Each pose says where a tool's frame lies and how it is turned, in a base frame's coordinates. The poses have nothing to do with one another.
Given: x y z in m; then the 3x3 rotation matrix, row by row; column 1 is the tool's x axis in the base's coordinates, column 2 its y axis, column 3 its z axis. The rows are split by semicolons.
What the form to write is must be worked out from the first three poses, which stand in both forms.
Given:
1: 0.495, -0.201, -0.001; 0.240, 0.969, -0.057; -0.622, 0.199, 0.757; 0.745, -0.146, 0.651
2: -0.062, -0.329, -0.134; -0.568, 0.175, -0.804; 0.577, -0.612, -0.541; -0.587, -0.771, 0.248
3: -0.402, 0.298, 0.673; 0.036, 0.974, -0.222; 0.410, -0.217, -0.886; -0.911, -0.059, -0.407
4: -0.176, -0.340, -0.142; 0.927, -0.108, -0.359; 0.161, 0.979, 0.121; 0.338, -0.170, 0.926
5: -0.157, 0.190, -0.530; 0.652, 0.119, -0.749; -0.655, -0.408, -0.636; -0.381, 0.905, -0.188
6: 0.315, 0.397, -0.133; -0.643, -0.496, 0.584; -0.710, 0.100, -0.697; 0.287, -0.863, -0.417
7: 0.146, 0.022, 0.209; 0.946, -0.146, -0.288; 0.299, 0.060, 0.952; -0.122, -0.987, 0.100
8: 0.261, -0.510, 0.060; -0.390, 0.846, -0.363; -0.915, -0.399, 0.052; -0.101, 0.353, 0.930
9: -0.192, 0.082, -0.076; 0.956, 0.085, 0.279; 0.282, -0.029, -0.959; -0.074, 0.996, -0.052
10: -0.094, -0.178, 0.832; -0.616, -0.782, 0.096; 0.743, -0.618, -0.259; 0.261, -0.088, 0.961
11: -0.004, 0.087, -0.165; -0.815, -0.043, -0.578; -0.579, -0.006, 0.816; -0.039, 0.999, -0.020
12: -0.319, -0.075, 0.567; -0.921, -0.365, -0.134; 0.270, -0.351, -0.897; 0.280, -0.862, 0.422
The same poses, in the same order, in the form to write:
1: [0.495, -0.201, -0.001, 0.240, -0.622, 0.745, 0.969, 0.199, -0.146]
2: [-0.062, -0.329, -0.134, -0.568, 0.577, -0.587, 0.175, -0.612, -0.771]
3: [-0.402, 0.298, 0.673, 0.036, 0.410, -0.911, 0.974, -0.217, -0.059]
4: [-0.176, -0.340, -0.142, 0.927, 0.161, 0.338, -0.108, 0.979, -0.170]
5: [-0.157, 0.190, -0.530, 0.652, -0.655, -0.381, 0.119, -0.408, 0.905]
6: [0.315, 0.397, -0.133, -0.643, -0.710, 0.287, -0.496, 0.100, -0.863]
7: [0.146, 0.022, 0.209, 0.946, 0.299, -0.122, -0.146, 0.060, -0.987]
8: [0.261, -0.510, 0.060, -0.390, -0.915, -0.101, 0.846, -0.399, 0.353]
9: [-0.192, 0.082, -0.076, 0.956, 0.282, -0.074, 0.085, -0.029, 0.996]
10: [-0.094, -0.178, 0.832, -0.616, 0.743, 0.261, -0.782, -0.618, -0.088]
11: [-0.004, 0.087, -0.165, -0.815, -0.579, -0.039, -0.043, -0.006, 0.999]
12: [-0.319, -0.075, 0.567, -0.921, 0.270, 0.280, -0.365, -0.351, -0.862]
